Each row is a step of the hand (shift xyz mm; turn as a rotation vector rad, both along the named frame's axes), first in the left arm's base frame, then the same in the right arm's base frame.
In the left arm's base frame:
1: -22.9 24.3 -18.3 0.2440 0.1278 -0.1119
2: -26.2 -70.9 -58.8 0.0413 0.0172 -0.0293
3: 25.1 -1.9 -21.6 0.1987 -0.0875 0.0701
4: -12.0 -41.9 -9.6 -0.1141 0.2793 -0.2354
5: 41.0 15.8 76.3 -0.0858 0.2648 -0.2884
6: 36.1 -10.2 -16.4 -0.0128 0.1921 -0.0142
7: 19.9 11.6 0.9 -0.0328 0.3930 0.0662
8: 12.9 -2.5 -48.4 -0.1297 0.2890 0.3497
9: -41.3 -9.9 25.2 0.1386 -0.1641 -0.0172
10: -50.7 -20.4 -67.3 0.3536 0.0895 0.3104
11: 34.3 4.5 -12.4 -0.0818 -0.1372 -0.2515
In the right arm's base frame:
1: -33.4 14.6 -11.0 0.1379 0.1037 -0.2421
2: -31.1 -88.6 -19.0 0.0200 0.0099 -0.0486
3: 13.5 -6.8 -29.5 0.2241 -0.0410 -0.0115
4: -4.8 -43.6 8.4 -0.2634 0.1727 -0.2173
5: 64.2 44.1 41.1 -0.2573 0.1438 -0.2716
6: 27.2 -11.9 -28.2 -0.0618 0.1742 -0.0557
7: 15.2 12.9 -11.6 -0.0924 0.3879 -0.0303
8: -8.3 -17.5 -46.3 -0.0350 0.3771 0.2814
9: -23.5 -4.4 43.2 0.1527 -0.1474 -0.0372
10: -67.9 -46.2 -27.7 0.4195 0.2194 0.0728
11: 23.9 3.1 -27.7 -0.1450 -0.2204 -0.1384

